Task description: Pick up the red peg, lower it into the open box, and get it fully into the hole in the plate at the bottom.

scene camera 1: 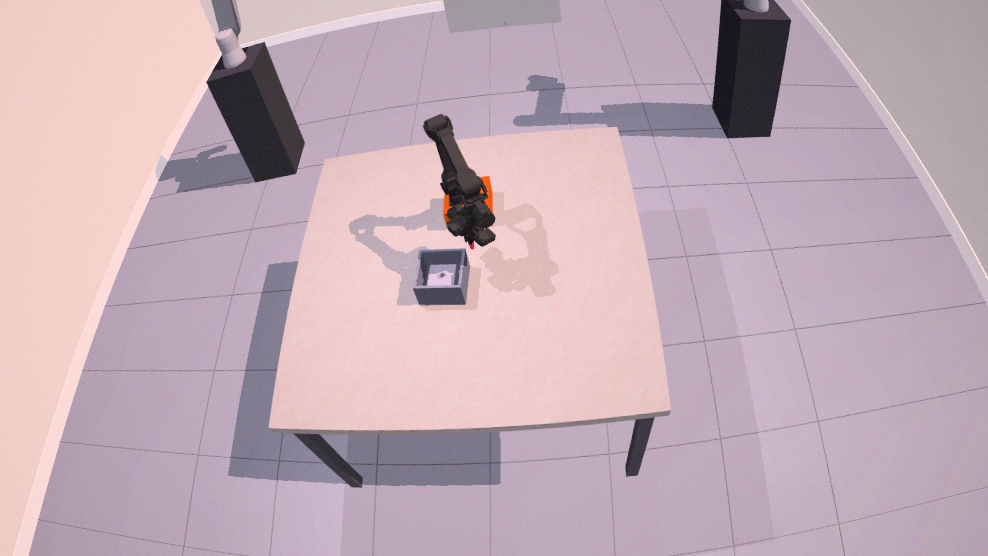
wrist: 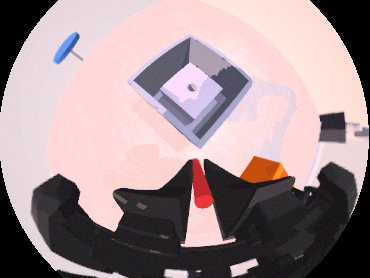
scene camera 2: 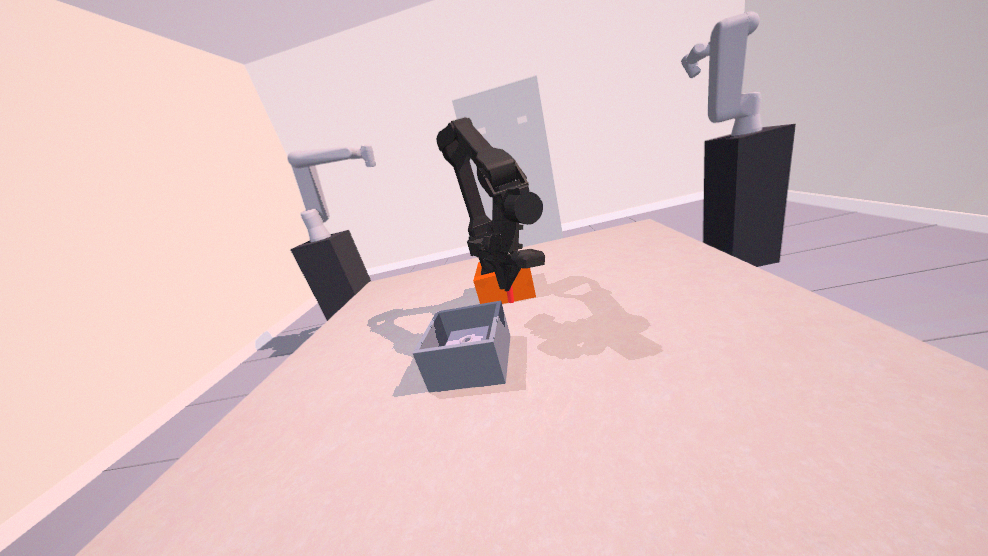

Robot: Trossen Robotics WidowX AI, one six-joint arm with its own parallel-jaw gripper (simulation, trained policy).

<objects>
gripper: scene camera 1 468, 243; wrist; scene camera 2
same spot on gripper: (scene camera 2: 506, 273) = (wrist: 170, 182)
</objects>
